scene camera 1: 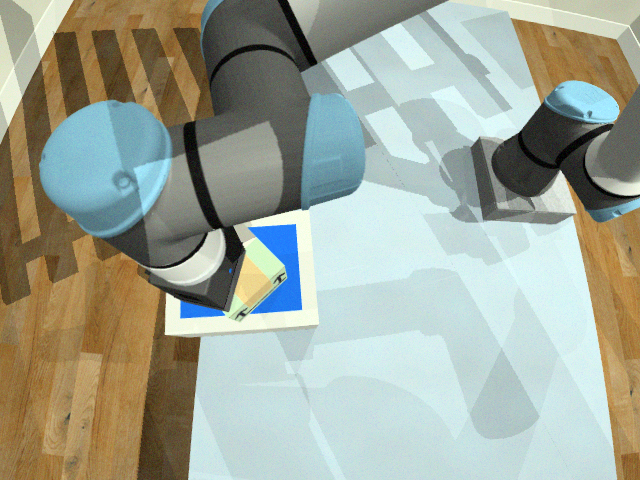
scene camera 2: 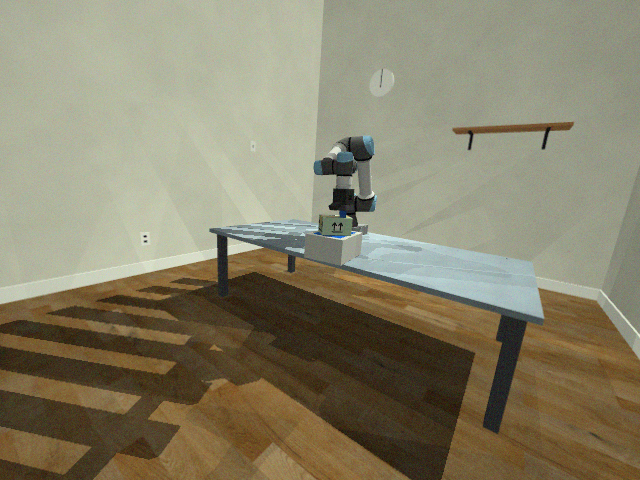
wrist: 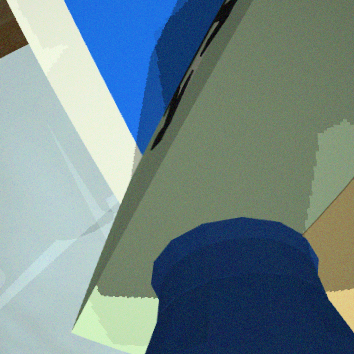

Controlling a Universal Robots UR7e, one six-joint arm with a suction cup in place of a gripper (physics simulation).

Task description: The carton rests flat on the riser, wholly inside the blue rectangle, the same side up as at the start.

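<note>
The green carton has a tan stripe on top and black arrows on a side, pointing up in the second scene view. It is level, turned at an angle to the riser, and on or very slightly above it; contact cannot be told. In the first scene view its front corner reaches past the front edge of the blue rectangle, over the pale rim. My suction cup is on the carton's top and holds it. The wrist hides the carton's back left part in the first scene view.
The riser stands at the edge of the pale blue table. The arm's grey base block stands farther along the table. A wooden wall shelf and a round clock are on the wall behind.
</note>
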